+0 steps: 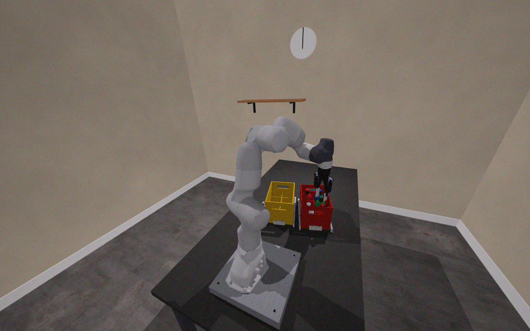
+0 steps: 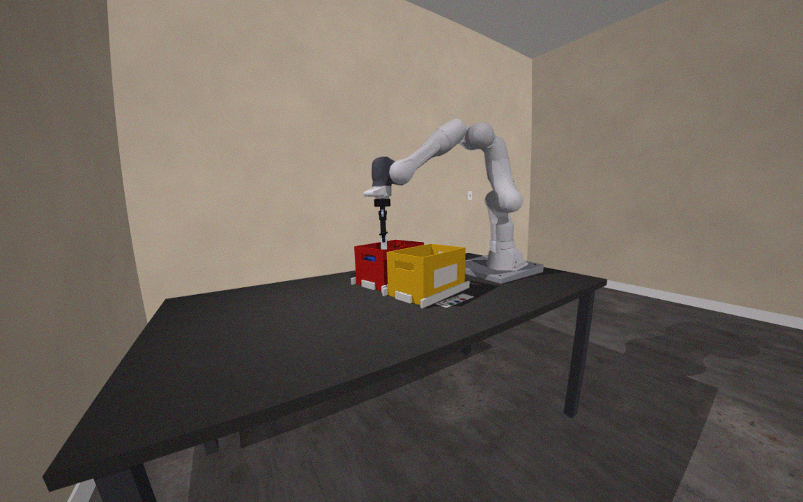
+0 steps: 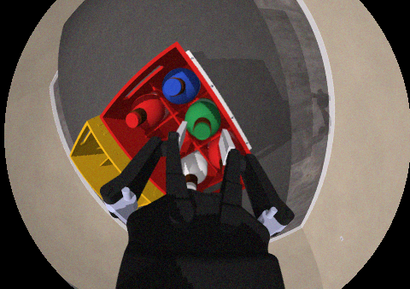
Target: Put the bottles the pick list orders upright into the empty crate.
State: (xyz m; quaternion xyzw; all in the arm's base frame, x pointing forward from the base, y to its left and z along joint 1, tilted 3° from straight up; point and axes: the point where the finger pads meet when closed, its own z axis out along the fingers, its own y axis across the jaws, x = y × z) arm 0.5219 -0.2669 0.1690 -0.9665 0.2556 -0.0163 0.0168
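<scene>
Right now my hand is 10 mm short of the green-labelled bottle and 100 mm above it. Round my hand: white-capped bottle: 100 mm behind, 60 mm to the left, 100 mm below; red crate: 10 mm behind, 40 mm to the left, 100 mm below; blue-labelled bottle: 90 mm ahead, 20 mm to the left, 100 mm below.
</scene>
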